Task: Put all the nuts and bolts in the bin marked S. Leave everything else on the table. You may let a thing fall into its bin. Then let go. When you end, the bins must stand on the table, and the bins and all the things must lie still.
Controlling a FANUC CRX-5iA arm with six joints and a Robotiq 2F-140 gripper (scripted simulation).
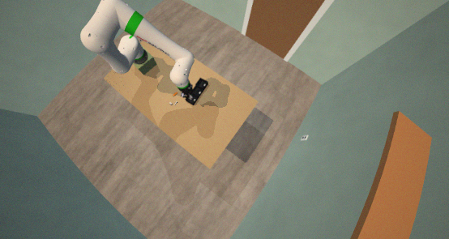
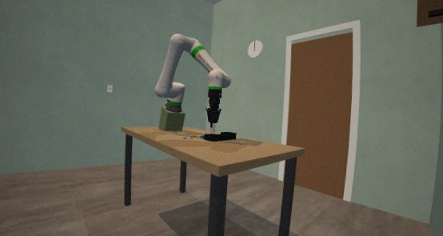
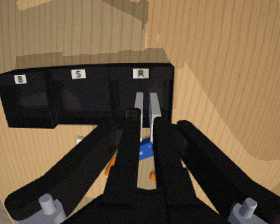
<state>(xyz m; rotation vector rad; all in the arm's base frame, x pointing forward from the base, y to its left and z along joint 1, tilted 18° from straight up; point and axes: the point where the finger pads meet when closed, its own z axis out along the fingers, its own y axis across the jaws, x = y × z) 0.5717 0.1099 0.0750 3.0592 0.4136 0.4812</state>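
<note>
Now: hand 9 cm to the right of the long black bin, 6 cm above it and 3 cm past it. The rest, counted from my hand: grey bolt 12 cm to the right, 8 cm below, 8 cm behind; then white piece 13 cm behind, 8 cm to the left, 8 cm below; then blue piece 9 cm behind, 8 cm below, 3 cm to the right.
</note>
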